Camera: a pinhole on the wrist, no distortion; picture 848 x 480 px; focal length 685.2 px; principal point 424.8 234.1 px. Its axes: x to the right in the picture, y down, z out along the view. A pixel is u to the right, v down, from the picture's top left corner.
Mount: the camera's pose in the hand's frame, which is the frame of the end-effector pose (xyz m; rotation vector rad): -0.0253 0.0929 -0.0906 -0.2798 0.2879 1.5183
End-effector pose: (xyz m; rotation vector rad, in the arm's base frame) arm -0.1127 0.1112 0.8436 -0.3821 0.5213 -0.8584
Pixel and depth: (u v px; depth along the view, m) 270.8 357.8 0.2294
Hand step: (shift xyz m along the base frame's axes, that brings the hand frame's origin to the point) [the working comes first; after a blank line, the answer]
In the camera's frame: -0.0516 0.0414 0.2294

0.1242 0.1443 0.0676
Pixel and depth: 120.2 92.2 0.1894
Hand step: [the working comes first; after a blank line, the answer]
In the camera's frame: -0.0842 -0.0392 0.1894

0.1233 0.0503 0.0493
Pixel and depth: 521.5 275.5 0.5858
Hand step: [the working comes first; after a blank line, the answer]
In the camera's frame: 0.0827 0.0354 0.5858

0.4504 0.3152 0.1651
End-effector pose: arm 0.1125 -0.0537 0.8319 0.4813 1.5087 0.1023
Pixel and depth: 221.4 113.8 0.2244
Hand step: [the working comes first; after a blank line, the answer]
In the camera's frame: -0.0666 -0.0394 0.2244

0.1647 0.0692 0.0247
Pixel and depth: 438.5 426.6 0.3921
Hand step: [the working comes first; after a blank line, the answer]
In the camera's frame: 0.0078 0.1102 0.3921

0.3104 0.1070 0.2074
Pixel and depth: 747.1 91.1 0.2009
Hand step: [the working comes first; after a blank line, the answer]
In the camera's frame: 0.0945 -0.0419 0.2009

0.1208 0.2191 0.0707
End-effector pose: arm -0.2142 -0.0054 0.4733 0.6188 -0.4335 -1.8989
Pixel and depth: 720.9 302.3 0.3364
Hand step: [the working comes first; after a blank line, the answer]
In the camera's frame: 0.1454 0.0335 0.3364

0.1696 -0.0869 0.3434
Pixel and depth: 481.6 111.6 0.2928
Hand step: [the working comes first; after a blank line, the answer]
In the camera's frame: 0.0243 -0.0523 0.2928

0.0454 -0.1105 0.2541
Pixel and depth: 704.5 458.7 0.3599
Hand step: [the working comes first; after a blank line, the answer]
In the camera's frame: 0.1469 0.1180 0.3599

0.1932 -0.0140 0.3861
